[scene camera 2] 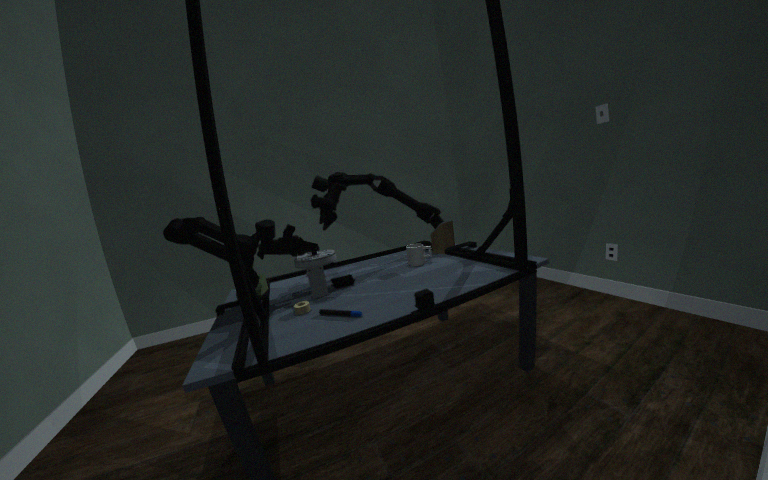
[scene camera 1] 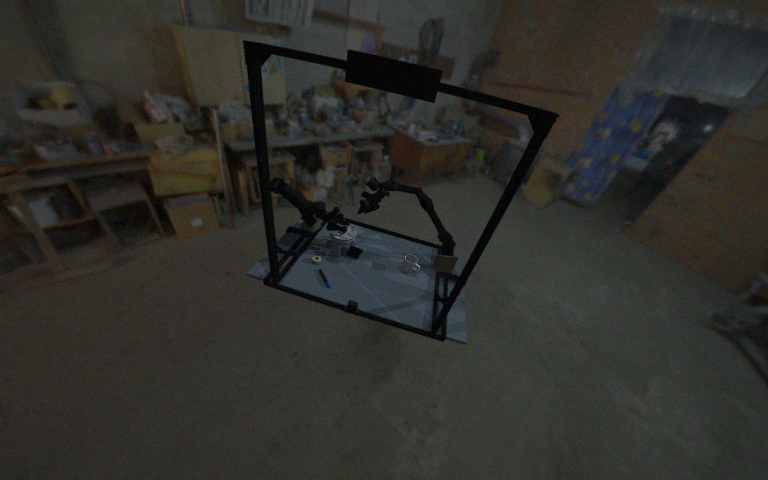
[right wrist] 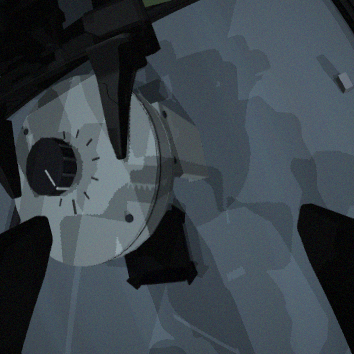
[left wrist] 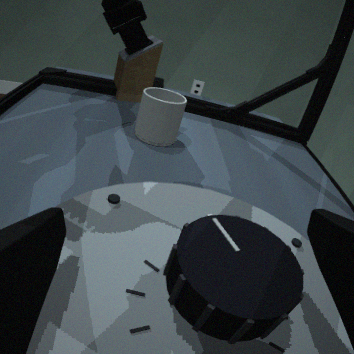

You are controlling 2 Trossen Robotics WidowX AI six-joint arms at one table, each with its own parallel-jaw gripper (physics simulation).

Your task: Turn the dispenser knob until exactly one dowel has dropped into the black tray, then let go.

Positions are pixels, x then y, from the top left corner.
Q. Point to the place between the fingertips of my right gripper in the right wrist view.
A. At 175, 224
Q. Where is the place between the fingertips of my left gripper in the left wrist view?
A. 190, 222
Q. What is my right gripper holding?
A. Nothing.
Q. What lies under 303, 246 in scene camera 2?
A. My left gripper.
